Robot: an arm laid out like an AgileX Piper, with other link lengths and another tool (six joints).
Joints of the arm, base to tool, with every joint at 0 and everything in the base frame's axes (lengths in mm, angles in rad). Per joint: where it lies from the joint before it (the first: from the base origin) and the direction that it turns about. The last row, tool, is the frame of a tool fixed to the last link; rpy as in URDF.
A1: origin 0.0 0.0 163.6 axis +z
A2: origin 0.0 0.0 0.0 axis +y
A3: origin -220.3 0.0 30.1 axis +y
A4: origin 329.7 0.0 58.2 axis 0.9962 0 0.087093
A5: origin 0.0 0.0 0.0 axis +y
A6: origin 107.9 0.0 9.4 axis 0.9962 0 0.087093
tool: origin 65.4 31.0 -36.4 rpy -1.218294 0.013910 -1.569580
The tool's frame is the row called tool.
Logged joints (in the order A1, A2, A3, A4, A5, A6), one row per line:
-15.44, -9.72, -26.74, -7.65, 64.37, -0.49
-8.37, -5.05, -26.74, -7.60, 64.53, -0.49
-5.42, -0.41, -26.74, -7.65, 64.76, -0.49
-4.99, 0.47, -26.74, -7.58, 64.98, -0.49
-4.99, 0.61, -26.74, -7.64, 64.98, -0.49
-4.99, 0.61, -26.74, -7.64, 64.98, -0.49
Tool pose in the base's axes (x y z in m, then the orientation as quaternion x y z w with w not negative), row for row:
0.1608, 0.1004, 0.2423, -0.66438, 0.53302, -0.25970, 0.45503
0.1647, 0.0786, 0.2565, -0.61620, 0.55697, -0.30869, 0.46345
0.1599, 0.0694, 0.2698, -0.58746, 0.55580, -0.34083, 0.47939
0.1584, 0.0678, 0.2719, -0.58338, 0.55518, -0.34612, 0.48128
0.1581, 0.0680, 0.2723, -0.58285, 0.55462, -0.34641, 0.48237
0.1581, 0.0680, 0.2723, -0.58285, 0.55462, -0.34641, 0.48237
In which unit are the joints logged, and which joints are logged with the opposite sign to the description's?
The joints are logged in degrees. Opposite sign: A1, A2, A4, A6.
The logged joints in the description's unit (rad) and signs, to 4 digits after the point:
0.2695, 0.1696, -0.4667, 0.1335, 1.1235, 0.0086
0.1461, 0.0881, -0.4667, 0.1326, 1.1263, 0.0086
0.0946, 0.0072, -0.4667, 0.1335, 1.1303, 0.0086
0.0871, -0.0082, -0.4667, 0.1323, 1.1341, 0.0086
0.0871, -0.0106, -0.4667, 0.1333, 1.1341, 0.0086
0.0871, -0.0106, -0.4667, 0.1333, 1.1341, 0.0086

